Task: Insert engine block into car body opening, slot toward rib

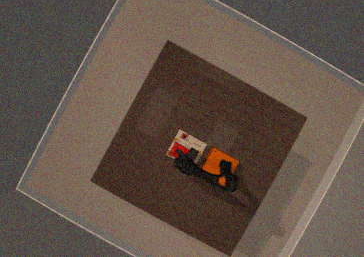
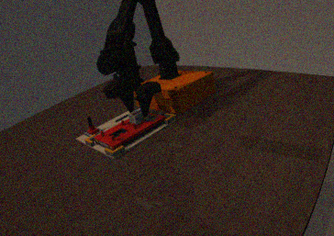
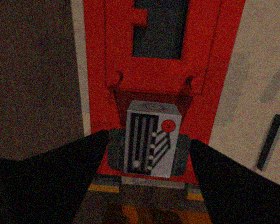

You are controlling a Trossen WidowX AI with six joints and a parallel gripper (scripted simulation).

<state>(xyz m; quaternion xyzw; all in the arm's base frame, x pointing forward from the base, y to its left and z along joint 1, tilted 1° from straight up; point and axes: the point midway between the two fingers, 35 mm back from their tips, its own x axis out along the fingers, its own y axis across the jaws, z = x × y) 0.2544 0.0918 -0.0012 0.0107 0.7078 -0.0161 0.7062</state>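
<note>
My gripper tip is now 11 cm short of the upright peg, 13 cm to the left of it and 1 cm above it. The rest, counted from my gripper tip: engine block: 1 cm below.
</note>
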